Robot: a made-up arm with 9 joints.
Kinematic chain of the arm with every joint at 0, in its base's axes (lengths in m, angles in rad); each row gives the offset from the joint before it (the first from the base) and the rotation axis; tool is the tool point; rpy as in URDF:
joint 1: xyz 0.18 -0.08 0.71 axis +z
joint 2: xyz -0.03 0.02 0 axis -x
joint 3: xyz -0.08 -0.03 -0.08 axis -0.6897 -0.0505 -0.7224
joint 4: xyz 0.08 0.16 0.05 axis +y
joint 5: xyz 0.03 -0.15 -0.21 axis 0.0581 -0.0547 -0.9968
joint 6: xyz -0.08 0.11 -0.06 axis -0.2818 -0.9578 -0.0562
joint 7: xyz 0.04 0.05 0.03 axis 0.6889 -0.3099 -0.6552
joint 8: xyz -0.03 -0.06 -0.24 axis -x
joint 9: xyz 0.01 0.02 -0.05 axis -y
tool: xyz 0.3 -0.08 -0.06 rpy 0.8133 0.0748 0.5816
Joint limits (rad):
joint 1: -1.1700..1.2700
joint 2: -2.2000..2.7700
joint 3: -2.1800..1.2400
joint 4: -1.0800..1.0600
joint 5: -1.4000..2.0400
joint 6: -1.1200..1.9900
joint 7: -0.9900..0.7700
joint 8: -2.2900..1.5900
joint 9: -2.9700..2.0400
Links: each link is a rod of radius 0.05 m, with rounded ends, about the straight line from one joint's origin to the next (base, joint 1, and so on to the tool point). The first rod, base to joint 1, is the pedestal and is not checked.
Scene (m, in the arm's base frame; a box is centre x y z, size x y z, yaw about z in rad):
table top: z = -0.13
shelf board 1: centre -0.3 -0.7 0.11 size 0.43 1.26 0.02 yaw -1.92
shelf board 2: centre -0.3 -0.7 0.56 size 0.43 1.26 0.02 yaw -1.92
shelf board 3: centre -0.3 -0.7 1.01 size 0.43 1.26 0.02 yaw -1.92
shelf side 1: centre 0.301 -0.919 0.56 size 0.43 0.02 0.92 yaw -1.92
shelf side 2: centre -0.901 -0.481 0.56 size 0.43 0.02 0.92 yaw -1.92
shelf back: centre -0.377 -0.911 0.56 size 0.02 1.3 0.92 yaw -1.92
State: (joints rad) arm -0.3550 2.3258 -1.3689 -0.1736 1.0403 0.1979 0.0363 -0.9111 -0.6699
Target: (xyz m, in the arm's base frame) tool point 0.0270 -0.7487 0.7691
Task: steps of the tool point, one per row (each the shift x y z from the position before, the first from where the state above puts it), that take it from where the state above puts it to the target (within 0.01 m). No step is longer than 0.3 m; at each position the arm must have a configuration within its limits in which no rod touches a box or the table.
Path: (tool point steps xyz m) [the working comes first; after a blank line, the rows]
Joints at the target: -0.3930 2.5670 -1.2018 -0.0130 1.1552 0.3430 -0.0016 -0.8563 -0.5275
Straight joint move there: touches shelf board 2.

1: 0.0392 0.1189 -0.0111
2: 0.0535 0.1358 0.0111
3: 0.0115 -0.0666 0.2415
4: 0.0461 0.0690 0.1989
5: -0.0354 -0.1245 0.0165
6: -0.0428 -0.1111 0.0027
7: -0.0412 -0.0923 -0.0192

